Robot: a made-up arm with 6 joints.
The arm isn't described. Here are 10 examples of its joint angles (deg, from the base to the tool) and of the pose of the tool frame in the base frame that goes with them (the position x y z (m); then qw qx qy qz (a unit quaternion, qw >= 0)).
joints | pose
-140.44 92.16 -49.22 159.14 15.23 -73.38 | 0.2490 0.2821 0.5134 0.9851 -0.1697 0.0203 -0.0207
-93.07 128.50 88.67 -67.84 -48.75 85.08 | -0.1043 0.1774 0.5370 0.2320 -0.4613 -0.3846 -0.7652
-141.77 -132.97 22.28 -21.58 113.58 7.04 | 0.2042 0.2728 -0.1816 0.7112 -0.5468 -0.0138 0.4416
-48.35 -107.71 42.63 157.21 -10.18 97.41 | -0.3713 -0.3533 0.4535 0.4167 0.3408 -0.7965 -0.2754
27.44 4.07 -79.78 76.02 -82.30 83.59 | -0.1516 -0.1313 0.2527 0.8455 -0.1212 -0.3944 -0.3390
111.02 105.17 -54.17 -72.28 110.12 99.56 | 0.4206 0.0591 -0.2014 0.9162 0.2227 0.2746 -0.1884
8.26 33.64 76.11 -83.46 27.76 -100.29 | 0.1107 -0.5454 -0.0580 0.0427 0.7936 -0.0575 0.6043
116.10 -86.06 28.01 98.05 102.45 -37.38 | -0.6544 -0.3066 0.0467 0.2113 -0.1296 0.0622 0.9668
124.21 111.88 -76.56 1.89 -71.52 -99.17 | 0.0330 -0.2010 0.2426 0.0639 0.4777 0.1629 0.8609
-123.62 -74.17 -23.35 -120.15 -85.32 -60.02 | -0.2032 -0.5028 0.6022 0.1775 0.1120 0.1490 0.9663
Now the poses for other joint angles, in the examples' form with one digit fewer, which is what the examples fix.
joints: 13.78 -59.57 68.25 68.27 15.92 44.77
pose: -0.195 -0.401 -0.246 0.323 -0.864 0.265 0.282
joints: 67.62 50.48 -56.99 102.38 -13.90 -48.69
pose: 0.360 -0.025 -0.257 0.416 0.701 0.554 0.172
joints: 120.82 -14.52 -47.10 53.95 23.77 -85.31
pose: 0.164 -0.725 -0.165 0.241 0.918 -0.308 0.062
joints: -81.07 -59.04 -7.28 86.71 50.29 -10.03
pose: 0.021 -0.734 0.109 0.067 -0.851 0.484 -0.194
